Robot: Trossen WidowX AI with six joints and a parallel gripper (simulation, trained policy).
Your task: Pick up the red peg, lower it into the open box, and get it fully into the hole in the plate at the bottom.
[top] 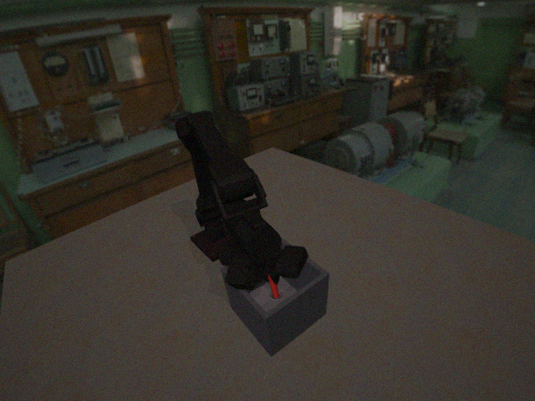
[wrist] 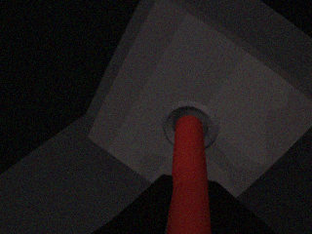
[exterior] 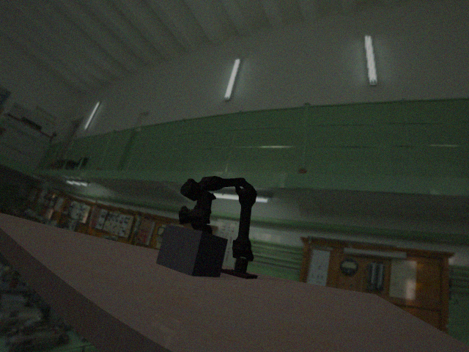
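The red peg is right at my gripper tip. Round my gripper tip: pale plate 4 cm below, 1 cm to the right, 1 cm ahead.
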